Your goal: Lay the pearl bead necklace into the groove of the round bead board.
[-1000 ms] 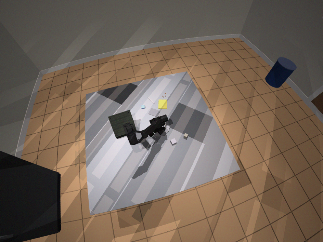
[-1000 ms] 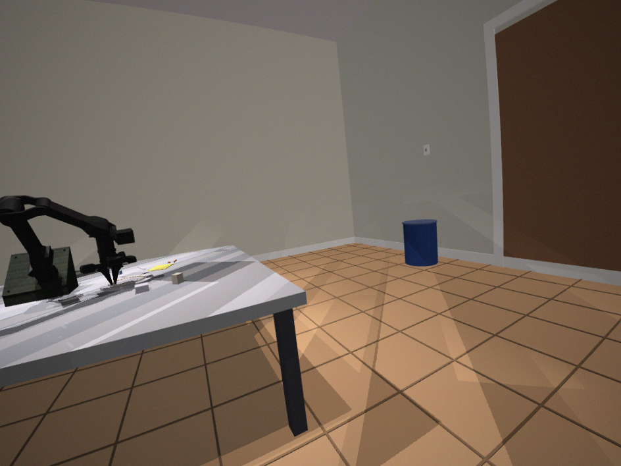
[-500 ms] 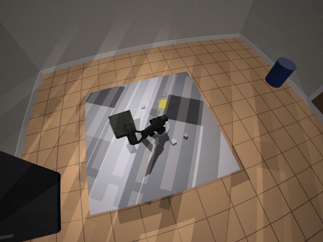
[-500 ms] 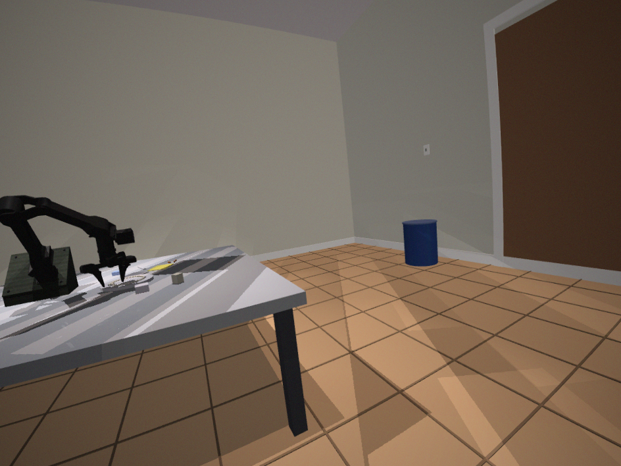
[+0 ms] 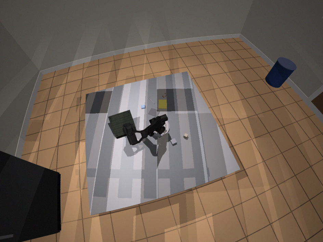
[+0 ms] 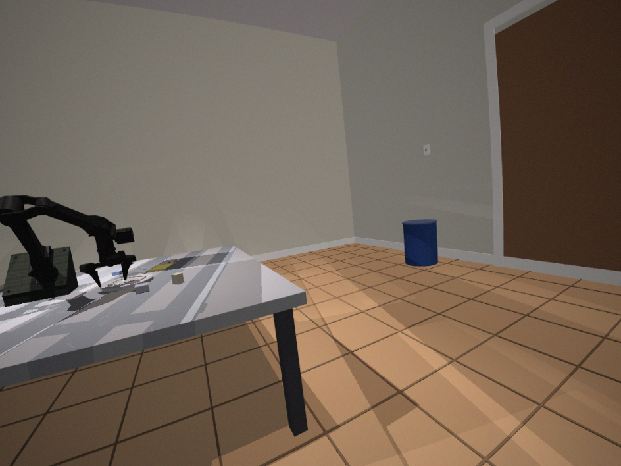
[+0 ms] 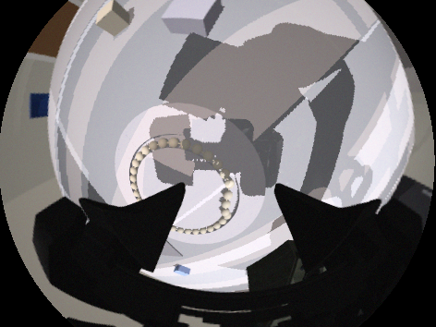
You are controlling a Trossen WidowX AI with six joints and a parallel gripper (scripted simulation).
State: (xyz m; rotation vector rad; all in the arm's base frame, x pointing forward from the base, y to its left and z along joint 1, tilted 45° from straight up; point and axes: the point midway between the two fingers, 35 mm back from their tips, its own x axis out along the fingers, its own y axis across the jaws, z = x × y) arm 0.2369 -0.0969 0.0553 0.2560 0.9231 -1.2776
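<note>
My gripper tip is 4 cm short of the round bead board, 5 cm to the right of it and 1 cm above it. Round my gripper tip: grey card: 6 cm ahead, 23 cm to the left, 2 cm below; beige cube: 24 cm ahead, 14 cm to the right; white block: 11 cm ahead, 15 cm to the right, 1 cm below.
</note>
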